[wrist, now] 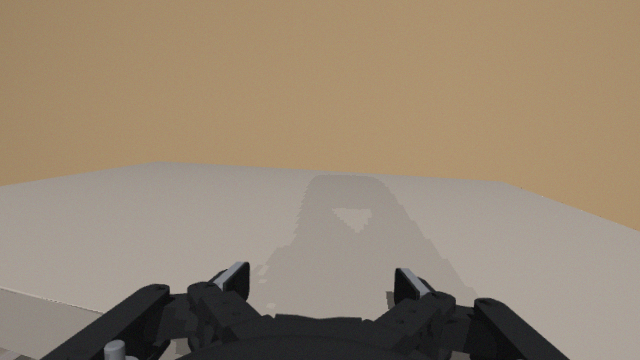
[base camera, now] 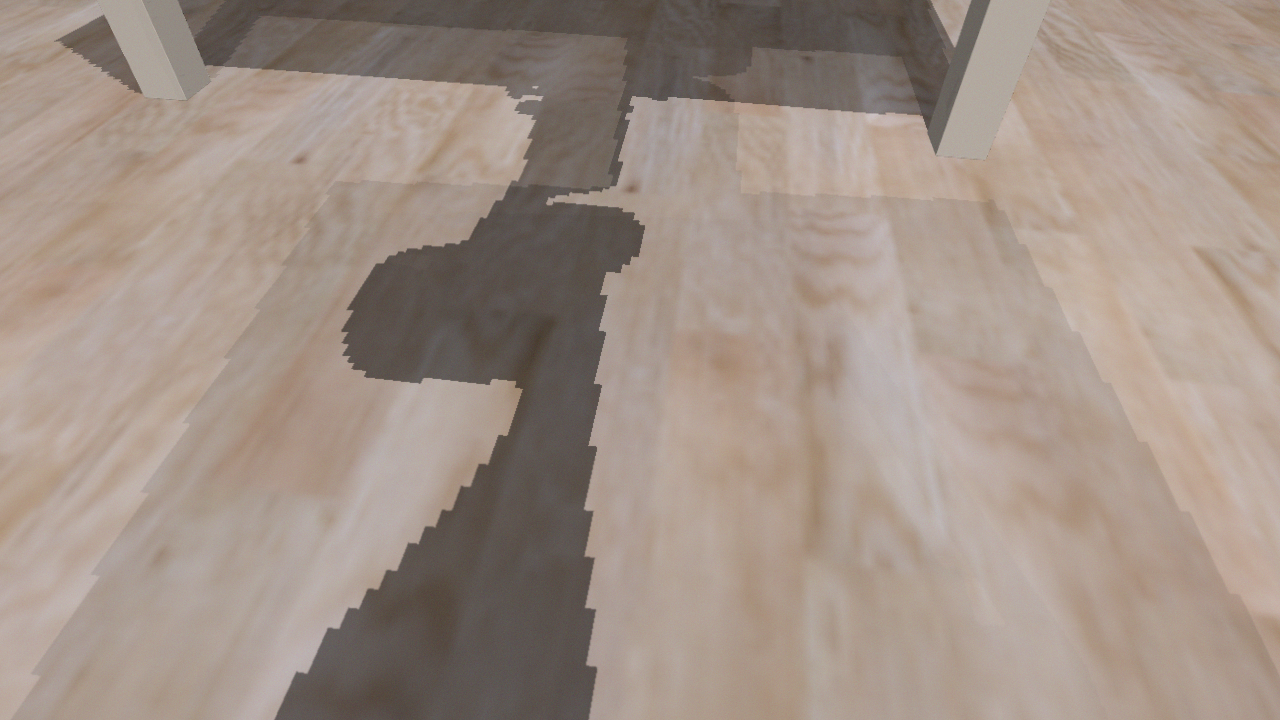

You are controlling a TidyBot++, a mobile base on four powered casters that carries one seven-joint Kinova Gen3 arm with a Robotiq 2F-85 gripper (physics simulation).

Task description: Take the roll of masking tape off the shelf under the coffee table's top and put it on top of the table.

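Places are measured from the arm's base along level axes (x ahead, y left, z up), in centimetres.
Pixels of known places: gripper, between the fingertips: (wrist: 321,281).
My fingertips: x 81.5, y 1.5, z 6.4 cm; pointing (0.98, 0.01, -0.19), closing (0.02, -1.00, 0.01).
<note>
For each thing: its top centre in the pictures, then the offset to it from my fingertips. "spot": a spot on its surface instead. Level surfaces: height alone.
- coffee table's light grey top, a spot on its surface: (wrist: 150,225) spot: dx +9.1, dy +17.4, dz -1.0 cm
- left leg, a spot on its surface: (base camera: 161,49) spot: dx +0.4, dy +49.3, dz -40.5 cm
- right leg, a spot on its surface: (base camera: 989,80) spot: dx -7.4, dy -33.1, dz -38.0 cm
- wooden floor, height of its surface: dz -46.0 cm
The coffee table's light grey top (wrist: 150,225) fills the lower half of the wrist view. My gripper (wrist: 321,281) is open, with no object between its fingers, and stands low near the table top's near part. In the base camera view two of the table's legs, a left leg (base camera: 161,49) and a right leg (base camera: 989,80), stand at the upper edge. The roll of masking tape and the shelf under the top do not show in either view.
A tan wall (wrist: 320,80) stands behind the table in the wrist view. The wooden floor (base camera: 805,402) stretches in front of the legs, with the dark shadow of the arm across it. The table's near edge shows at the lower left of the wrist view.
</note>
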